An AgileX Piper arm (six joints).
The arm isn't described. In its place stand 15 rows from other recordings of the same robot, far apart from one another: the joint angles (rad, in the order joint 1, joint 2, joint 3, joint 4, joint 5, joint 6), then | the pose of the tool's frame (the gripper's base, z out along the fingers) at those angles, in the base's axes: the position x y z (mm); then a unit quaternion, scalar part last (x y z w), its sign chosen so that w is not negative.
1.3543 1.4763 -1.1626 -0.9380 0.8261 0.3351 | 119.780, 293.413, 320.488, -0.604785, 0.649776, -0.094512, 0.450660
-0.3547 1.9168 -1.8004 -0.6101 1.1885 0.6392 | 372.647, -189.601, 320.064, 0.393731, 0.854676, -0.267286, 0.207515
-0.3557 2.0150 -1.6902 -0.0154 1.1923 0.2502 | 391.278, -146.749, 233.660, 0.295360, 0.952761, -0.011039, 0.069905
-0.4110 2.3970 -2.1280 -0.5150 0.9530 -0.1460 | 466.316, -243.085, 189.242, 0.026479, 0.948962, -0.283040, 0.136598
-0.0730 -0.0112 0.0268 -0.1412 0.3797 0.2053 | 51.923, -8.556, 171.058, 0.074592, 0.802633, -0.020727, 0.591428
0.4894 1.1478 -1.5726 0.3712 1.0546 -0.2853 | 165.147, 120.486, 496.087, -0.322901, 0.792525, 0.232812, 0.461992
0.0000 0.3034 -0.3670 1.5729 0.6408 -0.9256 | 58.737, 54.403, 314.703, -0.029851, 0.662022, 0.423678, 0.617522
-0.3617 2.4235 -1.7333 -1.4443 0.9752 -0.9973 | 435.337, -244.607, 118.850, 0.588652, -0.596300, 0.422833, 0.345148
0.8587 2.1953 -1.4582 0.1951 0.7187 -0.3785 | 271.098, 331.845, 107.052, -0.520047, 0.845217, 0.093041, 0.080636
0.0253 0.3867 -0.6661 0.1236 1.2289 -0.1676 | 37.921, 11.533, 307.183, -0.090908, 0.931692, 0.036987, 0.349739
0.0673 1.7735 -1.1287 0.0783 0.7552 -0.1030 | 341.296, 27.894, 189.990, -0.059555, 0.989451, 0.027972, 0.129064
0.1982 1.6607 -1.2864 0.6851 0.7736 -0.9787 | 344.071, 110.138, 285.219, -0.361750, 0.854331, 0.175690, 0.329225
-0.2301 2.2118 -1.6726 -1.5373 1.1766 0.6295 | 433.796, -187.863, 218.713, 0.039946, 0.772130, -0.625390, 0.105385
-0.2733 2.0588 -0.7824 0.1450 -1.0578 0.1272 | 352.929, -110.829, 117.572, 0.216161, 0.721447, -0.071945, 0.653921
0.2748 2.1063 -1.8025 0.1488 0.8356 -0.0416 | 451.762, 137.763, 235.440, -0.118224, 0.957224, 0.095370, 0.246272
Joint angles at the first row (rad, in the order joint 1, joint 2, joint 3, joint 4, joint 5, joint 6):
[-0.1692, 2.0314, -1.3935, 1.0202, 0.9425, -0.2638]
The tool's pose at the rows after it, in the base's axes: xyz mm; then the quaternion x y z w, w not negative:
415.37, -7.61, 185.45, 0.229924, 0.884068, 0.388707, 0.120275
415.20, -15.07, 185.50, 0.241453, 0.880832, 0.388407, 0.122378
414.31, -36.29, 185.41, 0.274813, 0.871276, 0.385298, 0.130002
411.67, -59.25, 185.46, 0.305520, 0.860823, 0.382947, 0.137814
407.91, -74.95, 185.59, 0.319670, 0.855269, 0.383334, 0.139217
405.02, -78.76, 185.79, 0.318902, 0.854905, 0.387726, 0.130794
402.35, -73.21, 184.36, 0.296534, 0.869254, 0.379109, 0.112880
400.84, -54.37, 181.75, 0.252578, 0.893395, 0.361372, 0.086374
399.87, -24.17, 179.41, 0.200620, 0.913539, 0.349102, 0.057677
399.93, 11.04, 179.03, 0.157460, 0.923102, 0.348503, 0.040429
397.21, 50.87, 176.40, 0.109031, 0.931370, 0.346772, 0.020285
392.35, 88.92, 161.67, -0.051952, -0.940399, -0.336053, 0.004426
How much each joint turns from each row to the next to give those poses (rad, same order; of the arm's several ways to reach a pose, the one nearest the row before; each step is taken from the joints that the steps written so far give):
[-0.0006, 0.0000, 0.0000, -0.0010, 0.0000, 0.0000]
[-0.0181, 0.0000, 0.0001, 0.0009, 0.0000, 0.0075]
[-0.0502, 0.0000, -0.0001, 0.0000, -0.0060, 0.0231]
[-0.0557, 0.0000, 0.0000, 0.0009, 0.0003, 0.0149]
[-0.0408, 0.0000, 0.0000, -0.0020, 0.0158, 0.0007]
[-0.0137, 0.0000, 0.0000, -0.0045, 0.0277, 0.0000]
[0.0124, 0.0000, -0.0025, -0.0471, 0.0310, 0.0000]
[0.0492, 0.0000, -0.0032, -0.0728, 0.0290, 0.0000]
[0.0776, 0.0000, 0.0000, -0.0529, 0.0244, -0.0010]
[0.0887, 0.0000, -0.0001, -0.0085, 0.0026, 0.0000]
[0.1010, 0.0067, -0.0017, -0.0078, 0.0000, -0.0011]
[0.0997, 0.0350, -0.0014, -0.0198, -0.0097, -0.0270]

